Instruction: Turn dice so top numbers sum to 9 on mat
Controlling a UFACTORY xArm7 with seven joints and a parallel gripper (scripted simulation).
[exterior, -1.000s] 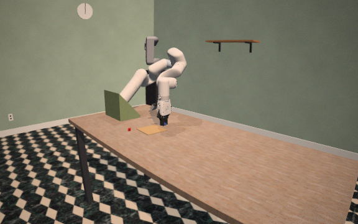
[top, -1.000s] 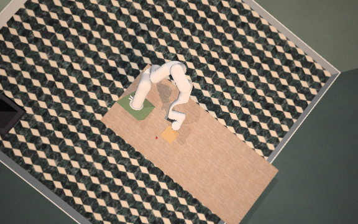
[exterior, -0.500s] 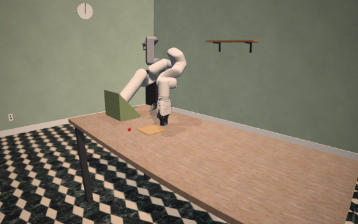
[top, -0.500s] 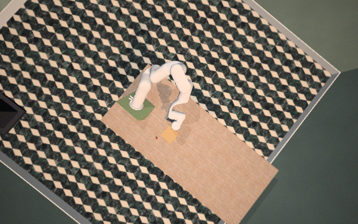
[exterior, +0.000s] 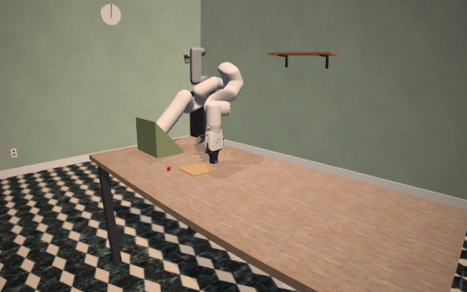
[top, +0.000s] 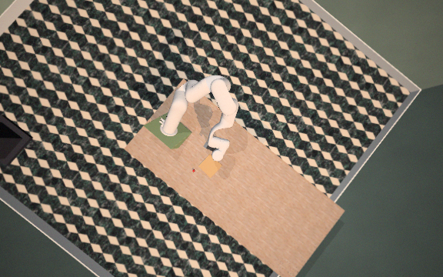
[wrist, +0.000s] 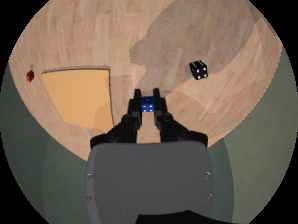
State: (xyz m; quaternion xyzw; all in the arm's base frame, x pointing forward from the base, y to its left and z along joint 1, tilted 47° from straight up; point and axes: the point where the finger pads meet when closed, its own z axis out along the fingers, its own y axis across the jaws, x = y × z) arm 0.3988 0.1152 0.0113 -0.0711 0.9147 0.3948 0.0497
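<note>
Now: hand 1 cm short of the blue die and 1 cm above it. Round my hand: black die (5 cm to the left, 5 cm behind, 1 cm below); then tan mat (12 cm to the right, 3 cm ahead, 2 cm below); then red die (24 cm to the right, 6 cm behind, 1 cm below).
</note>
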